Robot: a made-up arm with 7 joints.
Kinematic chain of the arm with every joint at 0, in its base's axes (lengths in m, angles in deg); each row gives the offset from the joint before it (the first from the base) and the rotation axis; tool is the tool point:
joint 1: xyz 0 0.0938 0 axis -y
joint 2: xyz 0 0.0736 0 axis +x
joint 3: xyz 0 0 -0.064 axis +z
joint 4: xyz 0 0 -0.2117 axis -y
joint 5: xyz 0 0 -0.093 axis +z
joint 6: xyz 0 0 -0.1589 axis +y
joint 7: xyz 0 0 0 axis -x
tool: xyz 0 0 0
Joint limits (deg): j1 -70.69..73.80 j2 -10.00..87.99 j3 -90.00..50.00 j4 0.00..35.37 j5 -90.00..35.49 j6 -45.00..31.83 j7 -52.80..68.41
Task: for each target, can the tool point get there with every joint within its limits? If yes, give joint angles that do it. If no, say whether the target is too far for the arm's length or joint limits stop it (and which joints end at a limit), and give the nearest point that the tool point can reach.
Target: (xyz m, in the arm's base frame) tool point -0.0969 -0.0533 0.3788
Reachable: no: joint limits stop it (at a limit: joint 1, joint 2, joint 3, joint 4) | nearest point -0.4232 -0.0597 -0.1483 | short by 0.620 m
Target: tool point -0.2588 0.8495 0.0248
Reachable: no: too far | nearest point -0.1628 0.6660 -0.0571 | short by 0.223 m
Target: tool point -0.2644 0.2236 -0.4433
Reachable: yes | joints -40.09 9.56 -19.31 20.48 22.28 -4.92 7.91
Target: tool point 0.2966 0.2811 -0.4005
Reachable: yes | joints 22.51 12.10 4.66 28.73 -21.98 -32.42 -18.30
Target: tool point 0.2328 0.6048 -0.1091
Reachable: yes | joints 42.70 71.97 -43.12 31.88 -12.97 -2.19 14.57
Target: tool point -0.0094 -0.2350 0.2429
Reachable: no: joint limits stop it (at a limit: joint 1, joint 2, joint 4) | nearest point 0.4538 -0.0413 -0.0573 | short by 0.585 m
